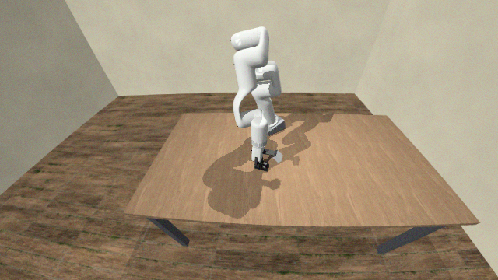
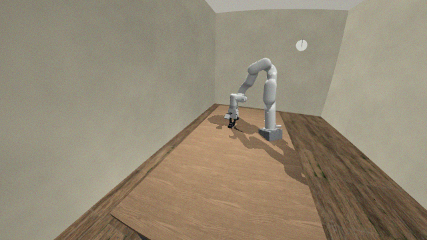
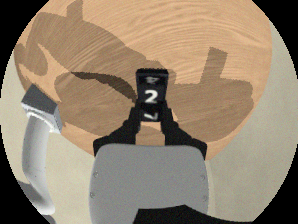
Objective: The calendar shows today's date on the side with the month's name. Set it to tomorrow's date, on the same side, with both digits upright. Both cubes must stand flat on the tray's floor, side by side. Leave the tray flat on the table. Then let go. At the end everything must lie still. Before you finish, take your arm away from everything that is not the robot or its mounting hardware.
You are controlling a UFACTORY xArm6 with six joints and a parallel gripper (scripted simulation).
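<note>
The calendar cube lies 1 cm ahead of my hand, 3 cm to the left of it and 1 cm below it.
</note>
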